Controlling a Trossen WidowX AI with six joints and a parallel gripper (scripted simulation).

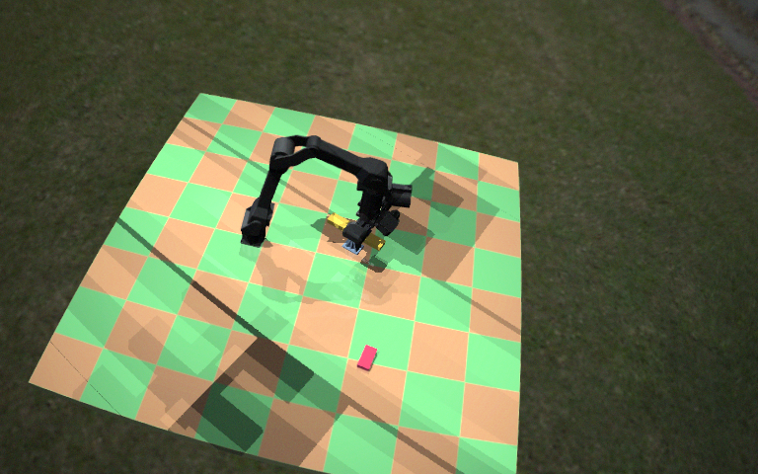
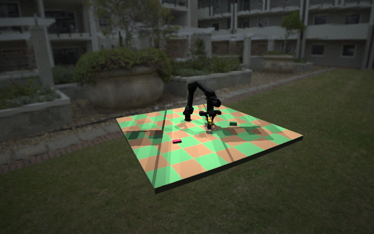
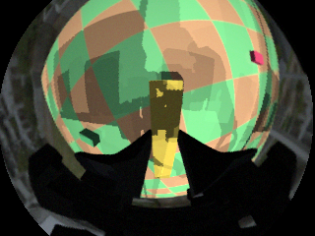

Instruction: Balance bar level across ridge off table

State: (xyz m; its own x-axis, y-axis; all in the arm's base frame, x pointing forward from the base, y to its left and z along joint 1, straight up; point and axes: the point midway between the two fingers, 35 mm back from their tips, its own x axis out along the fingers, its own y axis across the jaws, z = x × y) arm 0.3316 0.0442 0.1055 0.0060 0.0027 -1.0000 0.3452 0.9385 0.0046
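Now: the yellow bar 3 cm behind my gripper tip and 1 cm to the left of it. Also, from my gripper tip: magenta block 8 cm ahead, 36 cm to the right, 6 cm below; then dark green block 2 cm ahead, 25 cm to the left, 5 cm below.
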